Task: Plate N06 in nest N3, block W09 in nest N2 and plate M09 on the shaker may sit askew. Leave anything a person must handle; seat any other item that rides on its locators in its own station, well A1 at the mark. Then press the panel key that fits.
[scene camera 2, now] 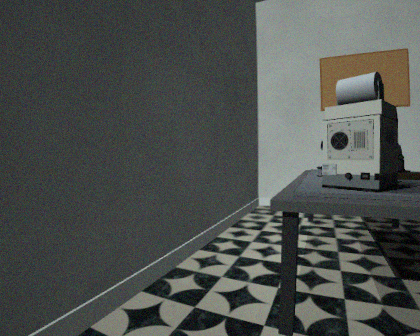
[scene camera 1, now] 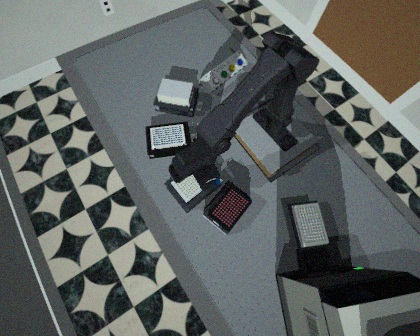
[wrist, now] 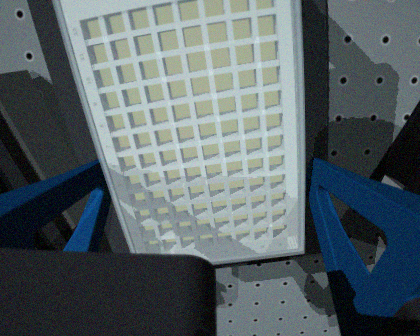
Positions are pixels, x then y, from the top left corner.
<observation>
A red-welled plate (scene camera 1: 232, 205): 72 cm from the lens. A button panel (scene camera 1: 206, 83) is 96 cm from the lens. The marked spots on the button panel and the red-welled plate are 52 cm apart.
</observation>
